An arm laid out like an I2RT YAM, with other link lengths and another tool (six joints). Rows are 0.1 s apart.
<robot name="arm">
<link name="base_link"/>
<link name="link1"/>
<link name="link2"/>
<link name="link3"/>
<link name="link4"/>
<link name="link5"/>
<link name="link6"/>
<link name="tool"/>
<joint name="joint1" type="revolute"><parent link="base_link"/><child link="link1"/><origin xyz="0 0 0.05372" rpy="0 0 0"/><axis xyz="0 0 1"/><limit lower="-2.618" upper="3.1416"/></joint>
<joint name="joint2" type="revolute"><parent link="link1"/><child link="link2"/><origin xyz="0.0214 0.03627 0.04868" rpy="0 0 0"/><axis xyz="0 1 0"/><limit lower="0" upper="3.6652"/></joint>
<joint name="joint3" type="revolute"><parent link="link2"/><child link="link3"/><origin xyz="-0.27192 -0.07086 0" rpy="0 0 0"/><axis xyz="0 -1 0"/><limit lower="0" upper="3.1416"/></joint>
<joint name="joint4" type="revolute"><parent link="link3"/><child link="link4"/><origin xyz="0.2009 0.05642 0.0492" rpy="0 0 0"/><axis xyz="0 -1 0"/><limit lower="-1.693" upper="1.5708"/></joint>
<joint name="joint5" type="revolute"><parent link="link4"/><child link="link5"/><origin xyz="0.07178 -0.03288 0.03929" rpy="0 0 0"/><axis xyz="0 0 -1"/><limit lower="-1.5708" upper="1.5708"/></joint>
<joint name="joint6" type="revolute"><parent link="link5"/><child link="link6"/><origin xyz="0.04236 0 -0.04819" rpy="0 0 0"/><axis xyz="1 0 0"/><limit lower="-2.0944" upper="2.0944"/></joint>
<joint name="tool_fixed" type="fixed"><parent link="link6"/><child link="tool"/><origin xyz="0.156 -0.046 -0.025" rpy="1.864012 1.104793 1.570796"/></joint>
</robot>
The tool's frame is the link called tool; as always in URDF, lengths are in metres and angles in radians.
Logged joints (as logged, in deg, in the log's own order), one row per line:
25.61 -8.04 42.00 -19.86 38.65 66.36
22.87 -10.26 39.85 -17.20 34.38 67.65
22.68 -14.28 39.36 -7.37 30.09 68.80
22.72 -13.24 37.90 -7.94 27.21 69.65
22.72 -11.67 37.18 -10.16 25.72 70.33
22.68 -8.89 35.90 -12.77 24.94 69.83
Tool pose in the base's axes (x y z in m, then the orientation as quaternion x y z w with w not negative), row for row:
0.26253 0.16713 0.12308 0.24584 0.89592 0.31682 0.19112
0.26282 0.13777 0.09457 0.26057 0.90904 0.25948 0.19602
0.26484 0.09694 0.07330 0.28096 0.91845 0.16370 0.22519
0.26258 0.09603 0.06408 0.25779 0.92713 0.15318 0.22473
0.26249 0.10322 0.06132 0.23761 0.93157 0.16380 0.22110
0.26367 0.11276 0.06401 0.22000 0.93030 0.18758 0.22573
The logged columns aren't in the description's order. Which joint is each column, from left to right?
Columns, left to right: joint1, joint4, joint3, joint5, joint6, joint2.
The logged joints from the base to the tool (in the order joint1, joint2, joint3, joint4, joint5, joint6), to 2 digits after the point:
25.61 66.36 42.00 -8.04 -19.86 38.65
22.87 67.65 39.85 -10.26 -17.20 34.38
22.68 68.80 39.36 -14.28 -7.37 30.09
22.72 69.65 37.90 -13.24 -7.94 27.21
22.72 70.33 37.18 -11.67 -10.16 25.72
22.68 69.83 35.90 -8.89 -12.77 24.94

